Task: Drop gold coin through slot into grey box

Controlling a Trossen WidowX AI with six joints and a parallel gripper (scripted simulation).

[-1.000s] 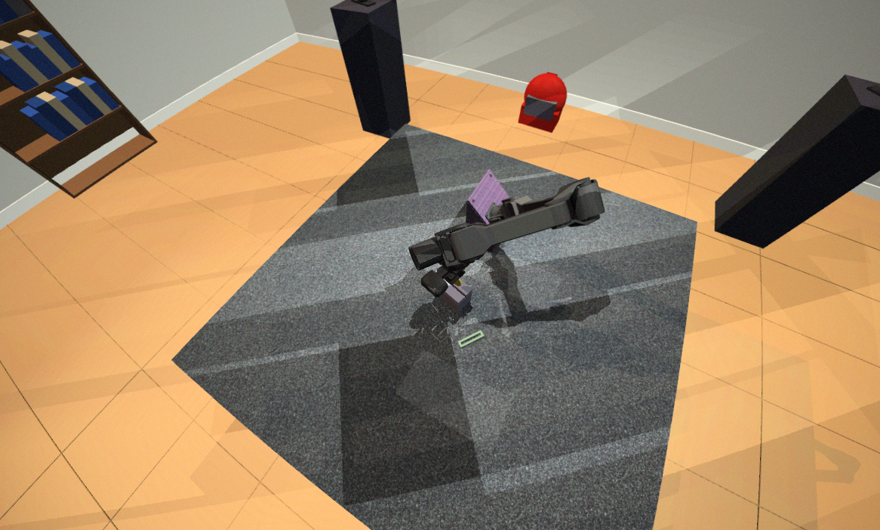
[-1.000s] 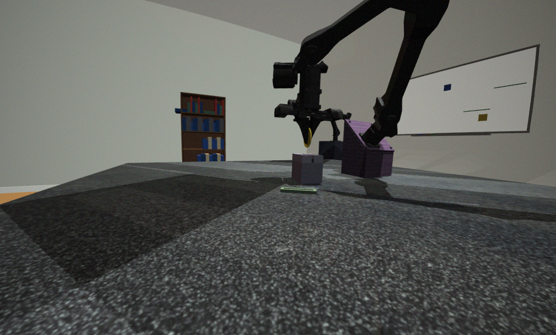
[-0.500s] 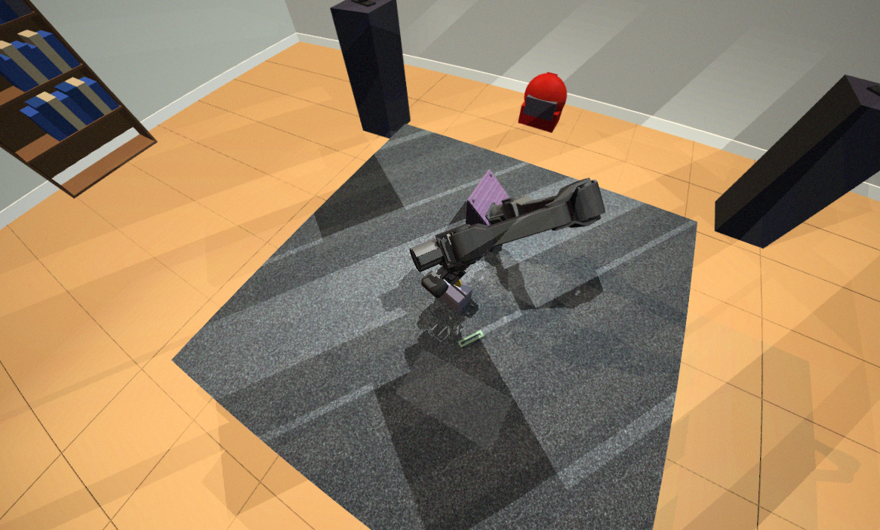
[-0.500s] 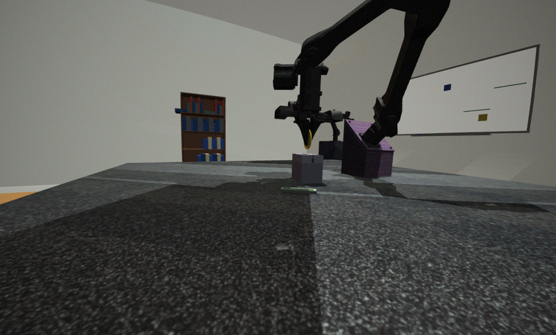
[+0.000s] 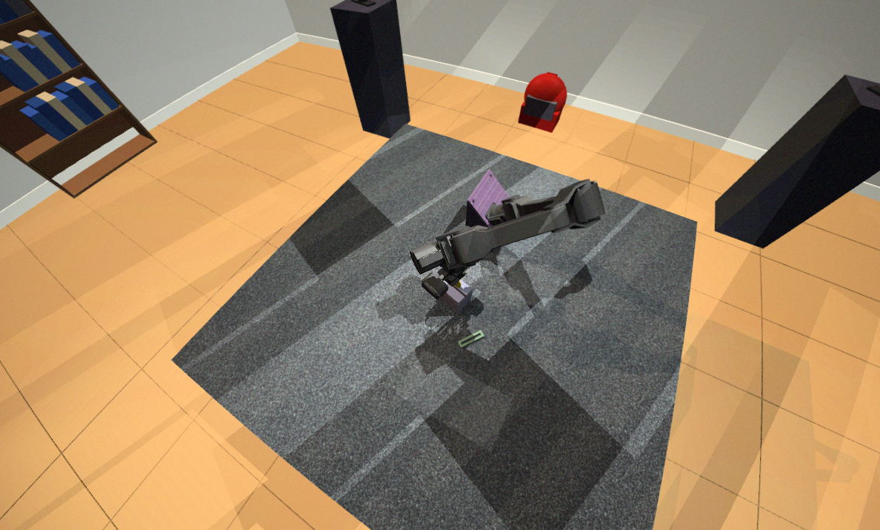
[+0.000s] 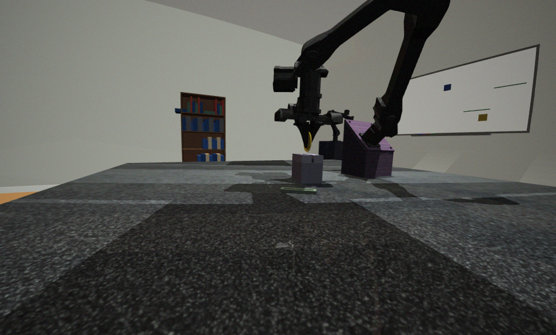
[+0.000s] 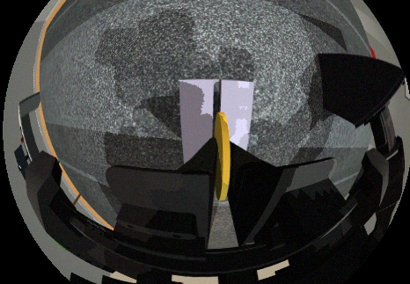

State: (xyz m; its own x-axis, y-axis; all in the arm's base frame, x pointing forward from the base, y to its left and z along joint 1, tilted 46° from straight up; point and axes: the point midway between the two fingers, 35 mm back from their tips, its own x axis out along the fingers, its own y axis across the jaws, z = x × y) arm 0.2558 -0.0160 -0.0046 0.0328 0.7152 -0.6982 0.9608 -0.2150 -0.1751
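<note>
Right now the gold coin is 2 cm above my gripper tip.
</note>
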